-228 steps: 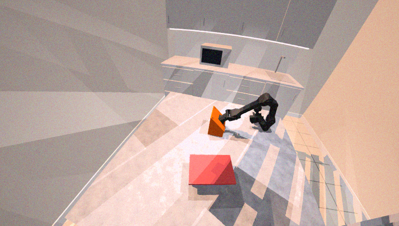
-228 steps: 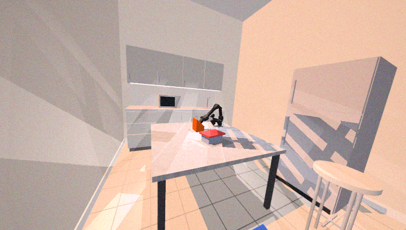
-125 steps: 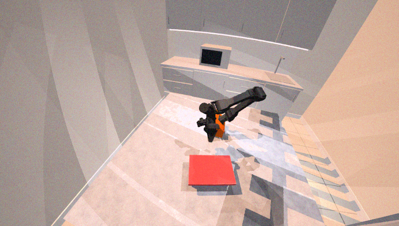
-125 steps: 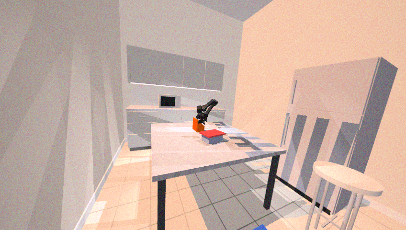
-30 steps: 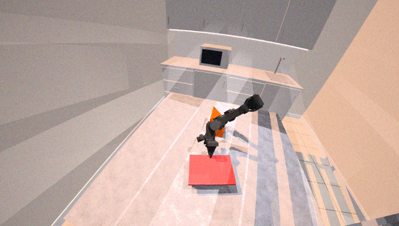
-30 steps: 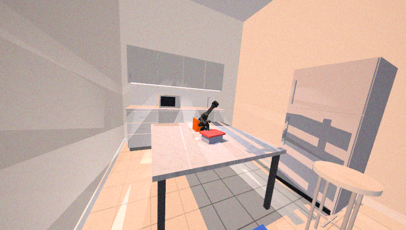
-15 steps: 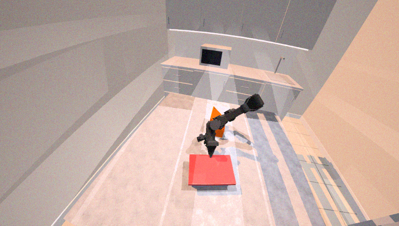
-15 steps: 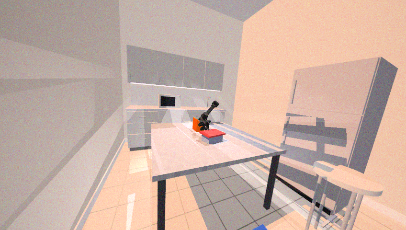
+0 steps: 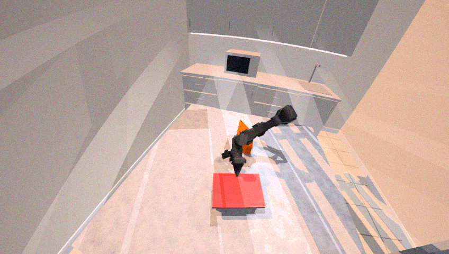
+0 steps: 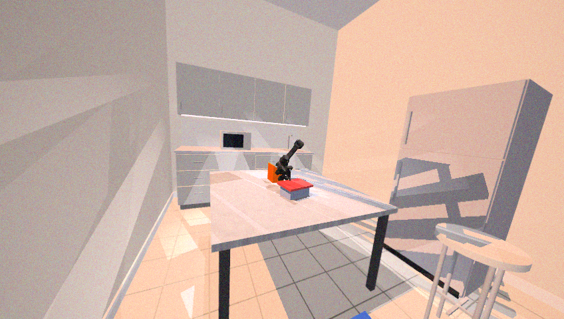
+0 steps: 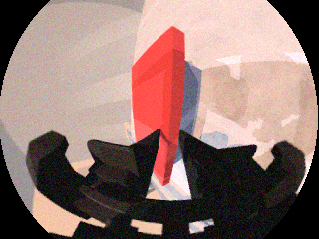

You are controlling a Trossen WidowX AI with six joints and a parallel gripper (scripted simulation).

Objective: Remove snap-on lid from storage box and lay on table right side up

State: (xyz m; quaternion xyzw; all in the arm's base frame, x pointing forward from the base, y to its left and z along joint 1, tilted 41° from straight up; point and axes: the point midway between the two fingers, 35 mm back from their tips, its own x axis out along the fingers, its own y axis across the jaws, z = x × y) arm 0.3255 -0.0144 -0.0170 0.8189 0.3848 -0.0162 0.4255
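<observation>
Now: the red lid 70 mm ahead of my gripper tip and 20 mm to the left of it. Also, from my gripper tip: storage box: 70 mm ahead, 50 mm below, 20 mm to the left.
</observation>
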